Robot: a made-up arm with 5 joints. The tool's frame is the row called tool.
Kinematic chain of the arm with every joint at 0, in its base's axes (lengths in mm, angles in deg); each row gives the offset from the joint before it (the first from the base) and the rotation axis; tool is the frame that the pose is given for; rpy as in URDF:
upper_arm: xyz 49 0 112 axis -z
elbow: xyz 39 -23 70 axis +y
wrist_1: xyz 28 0 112 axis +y
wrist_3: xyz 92 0 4 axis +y
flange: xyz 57 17 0 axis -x
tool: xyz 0 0 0 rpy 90 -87.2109 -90
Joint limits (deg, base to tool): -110..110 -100..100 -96.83..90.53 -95..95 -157.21..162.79
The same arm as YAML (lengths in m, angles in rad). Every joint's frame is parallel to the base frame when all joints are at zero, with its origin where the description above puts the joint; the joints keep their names.
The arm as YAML. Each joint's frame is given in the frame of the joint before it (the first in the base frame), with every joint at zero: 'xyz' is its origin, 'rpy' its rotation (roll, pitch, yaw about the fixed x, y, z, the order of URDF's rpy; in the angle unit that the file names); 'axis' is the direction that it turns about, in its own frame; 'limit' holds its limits. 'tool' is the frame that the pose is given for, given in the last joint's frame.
units:
  length: m
  angle: rad
joints:
  - name: upper_arm
    type: revolute
    origin:
      xyz: [0.049, 0.0, 0.112]
      rpy: [0.0, 0.0, 0.0]
    axis: "-z"
    limit:
      lower: -1.9199
      upper: 1.9199
  - name: elbow
    type: revolute
    origin:
      xyz: [0.039, -0.023, 0.07]
      rpy: [0.0, 0.0, 0.0]
    axis: "+y"
    limit:
      lower: -1.7453
      upper: 1.7453
  - name: wrist_1
    type: revolute
    origin:
      xyz: [0.028, 0.0, 0.112]
      rpy: [0.0, 0.0, 0.0]
    axis: "+y"
    limit:
      lower: -1.69
      upper: 1.58
  - name: wrist_3
    type: revolute
    origin:
      xyz: [0.092, 0.0, 0.004]
      rpy: [0.0, 0.0, 0.0]
    axis: "+y"
    limit:
      lower: -1.6581
      upper: 1.6581
  - name: flange
    type: revolute
    origin:
      xyz: [0.057, 0.017, 0.0]
      rpy: [0.0, 0.0, 0.0]
    axis: "-x"
    limit:
      lower: -2.7438
      upper: 2.8412
tool:
  origin:
    xyz: [0.0, 0.0, 0.0]
    rpy: [1.5708, -1.5221, -1.5708]

